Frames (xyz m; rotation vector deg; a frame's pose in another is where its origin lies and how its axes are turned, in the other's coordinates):
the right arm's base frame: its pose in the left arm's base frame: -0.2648 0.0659 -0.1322 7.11 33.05 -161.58
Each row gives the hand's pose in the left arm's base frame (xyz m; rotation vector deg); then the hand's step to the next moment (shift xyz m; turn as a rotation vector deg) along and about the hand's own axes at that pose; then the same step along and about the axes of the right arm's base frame.
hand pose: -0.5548 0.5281 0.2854 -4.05 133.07 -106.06
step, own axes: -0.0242 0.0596 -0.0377 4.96 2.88 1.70
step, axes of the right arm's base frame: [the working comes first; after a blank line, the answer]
step, axes of the left arm's base frame: 0.0218 0.0534 -0.0473 -4.41 -1.69 -3.67

-0.0272 -0.0238 -0.0652 5.13 1.69 -2.56
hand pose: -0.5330 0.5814 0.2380 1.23 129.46 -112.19
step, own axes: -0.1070 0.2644 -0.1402 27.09 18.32 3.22
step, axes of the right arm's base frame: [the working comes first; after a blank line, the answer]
step, axes of the left arm's base frame: 0.1201 0.1864 -0.2277 -24.43 -2.87 -21.79

-0.1288 -0.0480 -0.2866 27.12 4.13 -18.09
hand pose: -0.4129 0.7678 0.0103 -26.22 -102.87 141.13
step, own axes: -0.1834 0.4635 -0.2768 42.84 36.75 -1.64
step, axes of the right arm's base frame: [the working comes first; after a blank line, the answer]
step, axes of the left arm's base frame: 0.3083 0.0662 -0.4750 -35.82 -0.82 -43.64

-0.2485 0.2019 -0.4718 40.55 7.43 -38.59
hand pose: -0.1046 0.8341 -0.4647 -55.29 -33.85 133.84
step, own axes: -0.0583 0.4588 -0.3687 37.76 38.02 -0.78
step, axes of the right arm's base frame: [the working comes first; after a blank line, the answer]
step, axes of the left arm's base frame: 0.1648 -0.3155 -0.4724 -33.82 -5.12 -41.26

-0.0210 0.5011 -0.3135 39.30 10.89 -34.77
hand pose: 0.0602 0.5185 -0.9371 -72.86 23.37 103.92
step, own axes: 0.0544 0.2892 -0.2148 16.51 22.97 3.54
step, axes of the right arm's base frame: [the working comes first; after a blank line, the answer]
step, axes of the left arm's base frame: -0.1061 -0.2870 -0.1977 -22.14 -3.28 -17.66

0.1962 0.3002 -0.0643 24.46 3.56 -14.21
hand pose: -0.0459 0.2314 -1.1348 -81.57 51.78 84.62
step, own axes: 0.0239 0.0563 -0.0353 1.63 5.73 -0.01
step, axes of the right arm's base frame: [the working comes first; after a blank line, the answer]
step, axes of the left arm's base frame: -0.0389 -0.0505 -0.0304 -5.28 -1.90 -2.00

0.0534 0.0458 -0.0067 5.80 1.01 -0.92
